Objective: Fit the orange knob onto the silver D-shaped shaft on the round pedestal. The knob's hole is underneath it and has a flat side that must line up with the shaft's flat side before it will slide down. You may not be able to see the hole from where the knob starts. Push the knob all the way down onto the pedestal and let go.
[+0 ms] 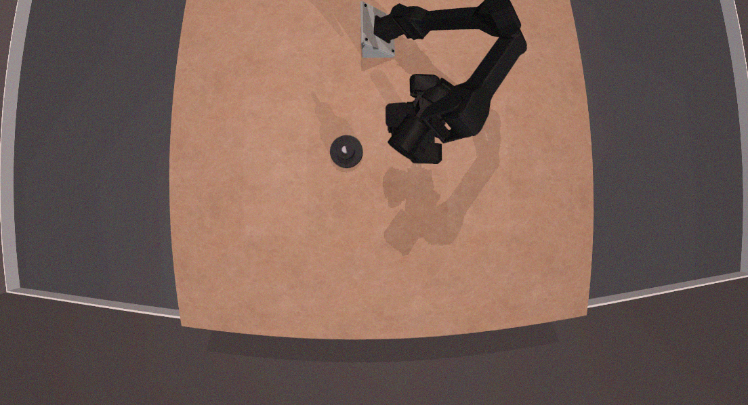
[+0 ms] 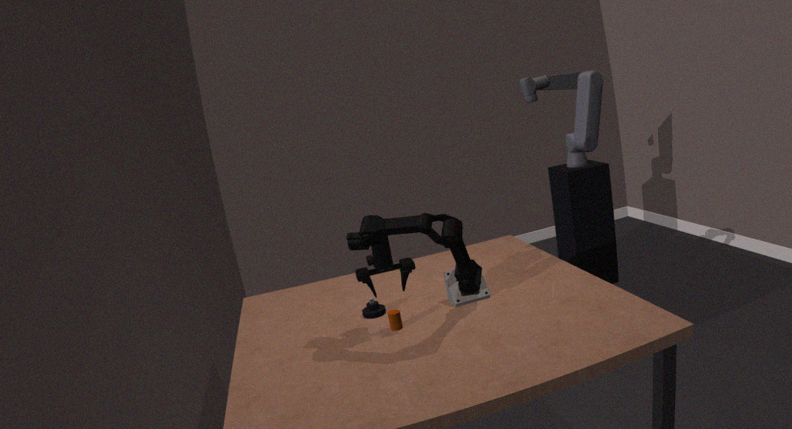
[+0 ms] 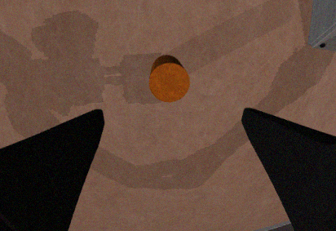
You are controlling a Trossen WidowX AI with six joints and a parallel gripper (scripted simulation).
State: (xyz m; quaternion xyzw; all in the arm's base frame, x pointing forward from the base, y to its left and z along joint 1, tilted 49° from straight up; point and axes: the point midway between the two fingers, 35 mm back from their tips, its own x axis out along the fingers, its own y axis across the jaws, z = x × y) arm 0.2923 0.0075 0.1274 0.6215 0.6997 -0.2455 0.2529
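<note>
The orange knob is 8 cm below my gripper tip. Round my gripper tip: round black pedestal (17 cm to the right, 9 cm below, 6 cm ahead).
</note>
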